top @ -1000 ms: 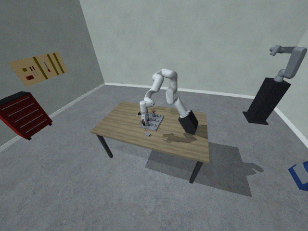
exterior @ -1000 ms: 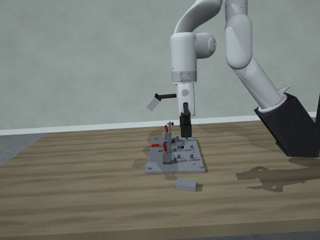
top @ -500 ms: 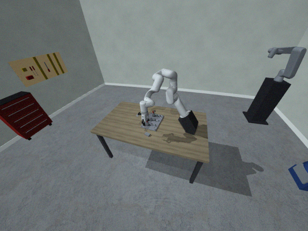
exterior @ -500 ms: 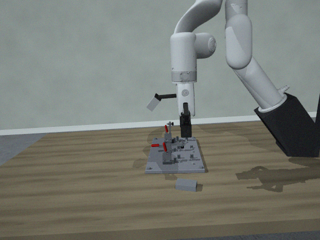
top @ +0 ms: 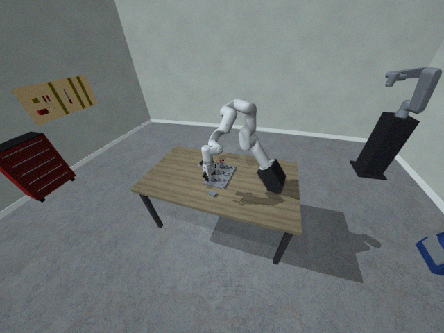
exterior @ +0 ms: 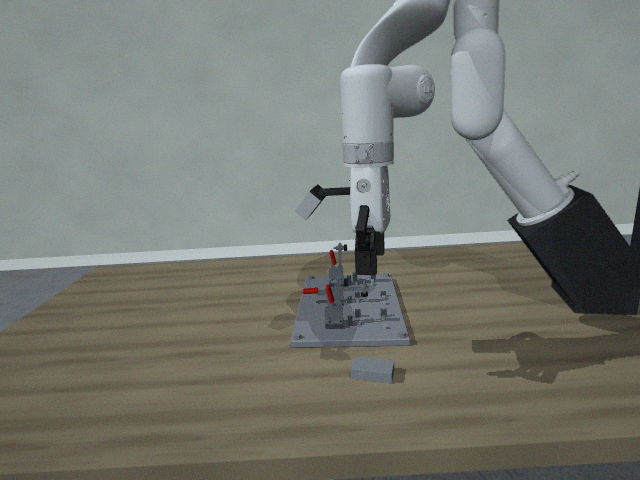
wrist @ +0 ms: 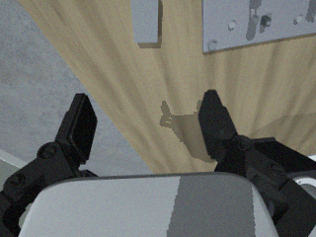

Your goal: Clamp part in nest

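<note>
Now: the flat grey block 20 cm below my hand. Also, from my hand: grey fixture plate 27 cm to the right, 21 cm below, 1 cm ahead.
</note>
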